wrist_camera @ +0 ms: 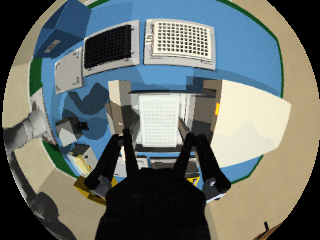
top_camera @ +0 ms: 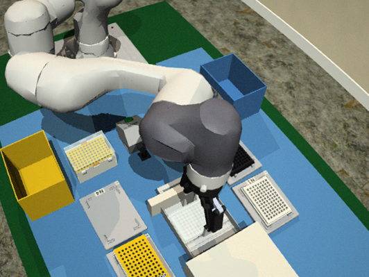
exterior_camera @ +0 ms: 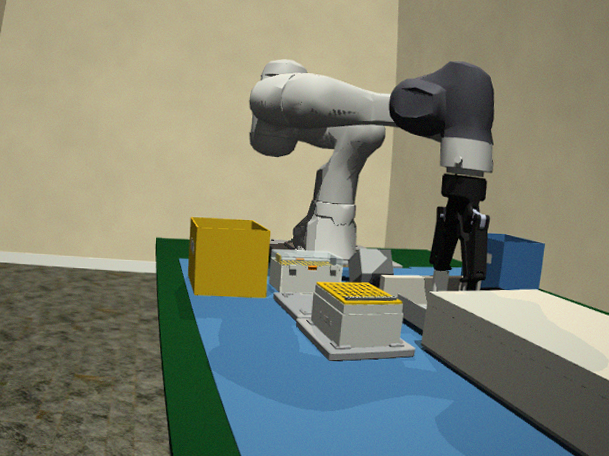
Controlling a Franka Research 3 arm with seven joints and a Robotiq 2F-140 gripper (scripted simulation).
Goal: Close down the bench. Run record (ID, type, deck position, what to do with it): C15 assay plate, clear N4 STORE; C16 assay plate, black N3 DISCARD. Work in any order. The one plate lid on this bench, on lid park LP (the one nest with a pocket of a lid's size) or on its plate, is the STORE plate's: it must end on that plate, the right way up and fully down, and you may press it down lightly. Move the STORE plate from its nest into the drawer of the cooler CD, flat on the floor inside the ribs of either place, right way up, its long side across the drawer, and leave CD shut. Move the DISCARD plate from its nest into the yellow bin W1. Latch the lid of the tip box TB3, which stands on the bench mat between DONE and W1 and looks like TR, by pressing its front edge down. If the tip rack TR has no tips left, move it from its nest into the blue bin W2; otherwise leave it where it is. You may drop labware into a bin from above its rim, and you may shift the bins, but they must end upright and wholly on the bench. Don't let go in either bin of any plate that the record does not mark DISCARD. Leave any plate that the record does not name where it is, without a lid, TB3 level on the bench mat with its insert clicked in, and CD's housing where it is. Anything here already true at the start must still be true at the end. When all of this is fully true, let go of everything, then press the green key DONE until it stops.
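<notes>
My gripper is now 2 cm above the plate lid. The rest, counted from my hand: cooler drawer: 3 cm ahead, 2 cm below, 1 cm to the right; tip rack TR: 20 cm to the right, 1 cm ahead, 1 cm above; white plate: 18 cm to the left, 9 cm ahead, 3 cm below.
</notes>
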